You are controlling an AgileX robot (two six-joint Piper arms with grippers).
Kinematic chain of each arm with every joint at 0, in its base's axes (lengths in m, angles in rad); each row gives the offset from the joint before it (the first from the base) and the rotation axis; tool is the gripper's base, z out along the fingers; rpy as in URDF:
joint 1: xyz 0 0 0.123 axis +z
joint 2: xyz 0 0 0 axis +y
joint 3: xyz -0.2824 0 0.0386 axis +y
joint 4: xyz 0.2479 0 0.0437 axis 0.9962 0 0.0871
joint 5: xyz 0 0 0 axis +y
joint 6: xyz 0.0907 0 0.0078 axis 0.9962 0 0.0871
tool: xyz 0 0 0 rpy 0 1.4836 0
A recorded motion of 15 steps. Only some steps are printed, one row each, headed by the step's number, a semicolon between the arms.
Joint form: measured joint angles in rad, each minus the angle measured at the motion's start. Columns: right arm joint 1, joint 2, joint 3, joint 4, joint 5, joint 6; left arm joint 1, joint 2, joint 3, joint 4, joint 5, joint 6.
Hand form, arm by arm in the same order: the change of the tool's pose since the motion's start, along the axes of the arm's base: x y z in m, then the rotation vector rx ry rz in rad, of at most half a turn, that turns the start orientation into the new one. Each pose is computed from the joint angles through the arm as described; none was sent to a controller.
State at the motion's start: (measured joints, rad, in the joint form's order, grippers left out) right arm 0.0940 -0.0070 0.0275 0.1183 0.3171 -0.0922; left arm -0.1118 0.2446 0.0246 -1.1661 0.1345 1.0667
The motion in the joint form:
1: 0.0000 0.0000 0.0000 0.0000 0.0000 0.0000; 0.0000 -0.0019 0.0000 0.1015 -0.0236 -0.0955
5: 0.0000 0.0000 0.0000 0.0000 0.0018 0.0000; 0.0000 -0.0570 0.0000 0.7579 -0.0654 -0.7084
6: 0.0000 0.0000 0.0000 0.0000 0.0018 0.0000; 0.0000 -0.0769 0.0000 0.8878 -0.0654 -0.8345
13: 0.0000 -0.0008 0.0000 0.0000 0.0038 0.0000; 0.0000 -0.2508 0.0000 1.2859 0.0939 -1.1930
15: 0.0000 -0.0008 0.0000 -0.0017 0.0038 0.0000; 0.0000 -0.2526 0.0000 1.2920 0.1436 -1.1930
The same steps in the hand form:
1: 0.0000 0.0000 0.0000 0.0000 0.0000 0.0000; 0.0004 0.0024 0.0000 0.0111 -0.0030 0.0247
5: 0.0000 0.0000 -0.0002 -0.0002 0.0018 0.0002; -0.0021 0.0091 0.0030 0.0601 -0.0574 0.0841
6: 0.0000 0.0000 -0.0002 -0.0002 0.0018 0.0002; -0.0033 0.0100 0.0041 0.0627 -0.0747 0.0922
13: -0.0001 0.0000 -0.0003 -0.0003 0.0030 0.0004; -0.0162 0.0157 0.0006 0.1045 -0.0934 0.1308
15: -0.0001 0.0000 -0.0003 -0.0020 0.0028 0.0003; -0.0171 0.0165 -0.0037 0.1187 -0.0473 0.1343

